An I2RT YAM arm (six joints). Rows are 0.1 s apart.
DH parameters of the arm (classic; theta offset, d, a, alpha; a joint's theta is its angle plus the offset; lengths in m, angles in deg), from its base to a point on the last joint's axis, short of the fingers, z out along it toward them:
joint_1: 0 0.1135 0.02 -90
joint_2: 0 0 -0.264 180
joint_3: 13.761 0 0.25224 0
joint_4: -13.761 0 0.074 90
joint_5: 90 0 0 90
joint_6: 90 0.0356 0 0
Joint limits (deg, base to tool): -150..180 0..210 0..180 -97..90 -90..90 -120..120
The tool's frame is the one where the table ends.
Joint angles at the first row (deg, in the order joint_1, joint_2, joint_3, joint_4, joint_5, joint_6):
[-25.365, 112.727, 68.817, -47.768, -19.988, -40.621]
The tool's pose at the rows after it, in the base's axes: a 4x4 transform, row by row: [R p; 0 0 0 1], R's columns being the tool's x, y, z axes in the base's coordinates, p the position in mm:
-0.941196 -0.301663 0.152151 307.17; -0.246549 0.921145 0.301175 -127.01; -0.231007 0.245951 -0.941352 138.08; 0 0 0 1
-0.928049 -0.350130 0.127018 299.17; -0.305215 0.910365 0.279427 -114.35; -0.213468 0.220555 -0.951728 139.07; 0 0 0 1
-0.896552 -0.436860 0.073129 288.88; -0.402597 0.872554 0.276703 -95.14; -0.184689 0.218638 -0.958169 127.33; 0 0 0 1
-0.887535 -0.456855 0.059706 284.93; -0.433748 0.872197 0.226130 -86.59; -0.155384 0.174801 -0.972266 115.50; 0 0 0 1
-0.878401 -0.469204 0.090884 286.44; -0.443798 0.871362 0.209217 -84.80; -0.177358 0.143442 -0.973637 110.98; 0 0 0 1
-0.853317 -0.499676 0.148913 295.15; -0.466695 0.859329 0.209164 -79.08; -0.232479 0.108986 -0.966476 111.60; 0 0 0 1
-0.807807 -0.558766 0.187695 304.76; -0.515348 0.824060 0.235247 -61.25; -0.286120 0.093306 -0.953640 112.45; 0 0 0 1
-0.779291 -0.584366 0.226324 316.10; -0.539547 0.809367 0.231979 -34.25; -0.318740 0.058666 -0.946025 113.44; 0 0 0 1
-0.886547 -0.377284 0.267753 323.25; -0.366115 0.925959 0.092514 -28.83; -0.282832 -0.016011 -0.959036 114.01; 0 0 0 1
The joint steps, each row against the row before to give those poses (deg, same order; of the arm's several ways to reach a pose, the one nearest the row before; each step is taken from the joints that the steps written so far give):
[0.831, -3.432, -0.941, 0.000, 0.284, -0.174]
[1.662, -2.382, -2.907, 0.220, 1.836, -1.618]
[2.732, -1.071, -4.458, 1.288, 1.311, -3.344]
[1.637, -0.043, -3.126, 3.781, 3.060, 0.305]
[0.461, 0.000, -1.246, 3.411, 0.372, 0.001]
[1.420, -0.022, 0.001, 3.605, -0.940, 0.000]
[3.475, 0.000, -0.002, 2.821, -1.705, 0.021]
[5.290, 0.021, 0.002, 3.801, 0.656, 3.826]
[2.011, 0.001, 0.001, 3.497, 8.262, 14.360]

